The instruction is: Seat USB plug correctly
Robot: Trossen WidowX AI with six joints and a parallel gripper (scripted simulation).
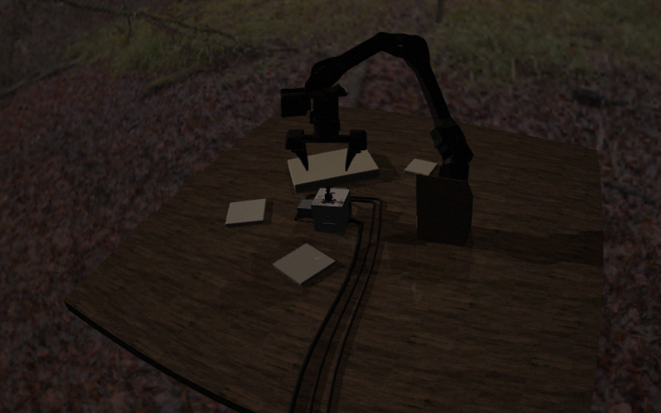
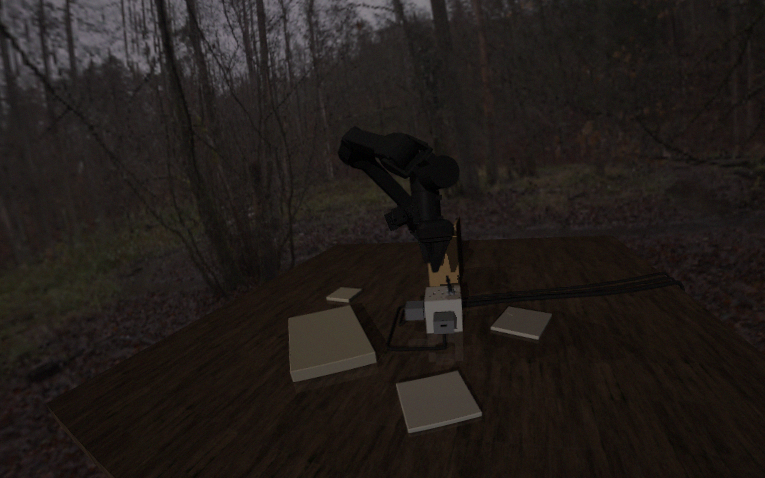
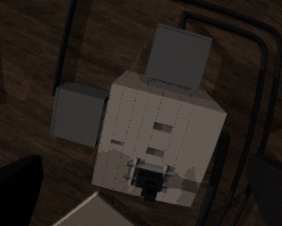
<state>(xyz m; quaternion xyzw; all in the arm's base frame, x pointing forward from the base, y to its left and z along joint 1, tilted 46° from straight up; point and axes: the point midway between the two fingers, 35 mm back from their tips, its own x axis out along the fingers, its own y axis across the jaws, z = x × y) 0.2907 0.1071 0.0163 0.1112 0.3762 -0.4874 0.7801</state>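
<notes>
Right now my gripper tip is 50 mm above the dark USB plug, 30 mm to the right of it and 20 mm past it. From my gripper tip the other things lie so: thick slab (200 mm to the right, 130 mm below, 130 mm ahead); then USB socket (70 mm below, 30 mm to the left, 20 mm behind); then flat pale tile (230 mm ahead, 130 mm below, 80 mm to the left).
</notes>
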